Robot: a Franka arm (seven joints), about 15 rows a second.
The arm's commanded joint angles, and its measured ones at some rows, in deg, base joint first. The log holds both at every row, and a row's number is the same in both.
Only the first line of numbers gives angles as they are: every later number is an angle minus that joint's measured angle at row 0.
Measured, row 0:
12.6 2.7 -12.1 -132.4 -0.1 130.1 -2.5
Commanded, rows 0 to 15:
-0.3 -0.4 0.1 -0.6 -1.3 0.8 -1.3
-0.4 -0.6 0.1 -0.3 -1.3 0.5 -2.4
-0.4 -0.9 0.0 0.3 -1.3 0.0 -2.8
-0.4 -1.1 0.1 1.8 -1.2 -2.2 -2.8
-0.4 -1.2 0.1 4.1 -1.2 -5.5 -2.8
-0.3 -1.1 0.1 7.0 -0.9 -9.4 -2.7
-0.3 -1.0 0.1 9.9 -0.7 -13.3 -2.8
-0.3 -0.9 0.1 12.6 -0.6 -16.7 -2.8
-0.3 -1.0 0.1 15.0 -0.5 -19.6 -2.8
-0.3 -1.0 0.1 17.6 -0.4 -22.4 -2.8
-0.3 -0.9 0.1 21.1 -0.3 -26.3 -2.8
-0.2 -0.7 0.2 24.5 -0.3 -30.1 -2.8
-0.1 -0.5 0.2 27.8 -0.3 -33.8 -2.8
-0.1 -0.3 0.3 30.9 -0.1 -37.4 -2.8
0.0 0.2 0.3 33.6 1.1 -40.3 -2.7
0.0 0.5 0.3 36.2 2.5 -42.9 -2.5
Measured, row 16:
0.1 -1.7 0.2 27.3 0.1 -34.6 -2.2
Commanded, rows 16 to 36:
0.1 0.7 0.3 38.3 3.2 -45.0 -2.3
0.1 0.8 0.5 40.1 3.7 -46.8 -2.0
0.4 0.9 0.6 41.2 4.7 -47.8 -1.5
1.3 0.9 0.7 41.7 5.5 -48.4 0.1
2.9 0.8 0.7 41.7 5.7 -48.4 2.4
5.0 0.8 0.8 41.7 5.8 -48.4 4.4
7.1 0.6 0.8 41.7 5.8 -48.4 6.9
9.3 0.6 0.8 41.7 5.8 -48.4 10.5
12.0 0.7 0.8 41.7 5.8 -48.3 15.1
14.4 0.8 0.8 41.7 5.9 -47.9 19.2
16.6 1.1 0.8 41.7 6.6 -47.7 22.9
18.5 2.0 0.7 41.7 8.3 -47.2 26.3
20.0 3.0 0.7 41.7 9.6 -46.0 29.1
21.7 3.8 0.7 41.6 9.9 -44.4 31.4
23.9 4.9 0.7 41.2 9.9 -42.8 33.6
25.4 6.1 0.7 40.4 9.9 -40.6 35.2
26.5 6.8 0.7 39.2 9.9 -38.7 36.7
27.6 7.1 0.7 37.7 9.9 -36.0 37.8
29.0 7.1 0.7 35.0 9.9 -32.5 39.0
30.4 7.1 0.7 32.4 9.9 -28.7 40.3
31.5 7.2 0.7 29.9 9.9 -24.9 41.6
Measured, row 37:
28.3 7.8 1.5 36.4 8.7 -33.5 38.0
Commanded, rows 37 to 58:
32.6 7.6 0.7 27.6 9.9 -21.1 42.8
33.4 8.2 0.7 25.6 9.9 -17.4 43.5
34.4 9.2 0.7 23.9 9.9 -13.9 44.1
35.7 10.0 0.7 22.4 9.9 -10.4 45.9
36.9 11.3 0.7 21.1 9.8 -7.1 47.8
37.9 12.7 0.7 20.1 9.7 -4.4 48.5
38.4 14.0 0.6 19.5 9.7 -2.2 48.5
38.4 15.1 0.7 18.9 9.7 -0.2 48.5
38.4 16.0 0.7 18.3 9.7 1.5 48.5
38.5 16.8 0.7 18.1 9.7 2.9 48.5
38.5 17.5 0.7 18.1 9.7 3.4 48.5
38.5 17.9 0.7 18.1 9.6 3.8 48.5
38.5 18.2 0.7 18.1 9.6 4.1 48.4
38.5 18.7 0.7 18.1 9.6 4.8 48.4
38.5 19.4 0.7 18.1 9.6 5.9 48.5
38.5 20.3 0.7 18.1 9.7 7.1 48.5
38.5 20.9 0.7 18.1 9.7 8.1 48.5
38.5 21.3 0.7 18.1 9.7 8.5 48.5
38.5 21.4 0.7 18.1 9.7 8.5 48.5
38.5 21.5 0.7 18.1 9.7 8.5 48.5
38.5 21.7 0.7 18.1 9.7 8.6 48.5
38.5 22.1 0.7 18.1 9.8 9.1 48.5
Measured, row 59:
38.1 21.4 1.0 18.1 8.8 7.3 48.3
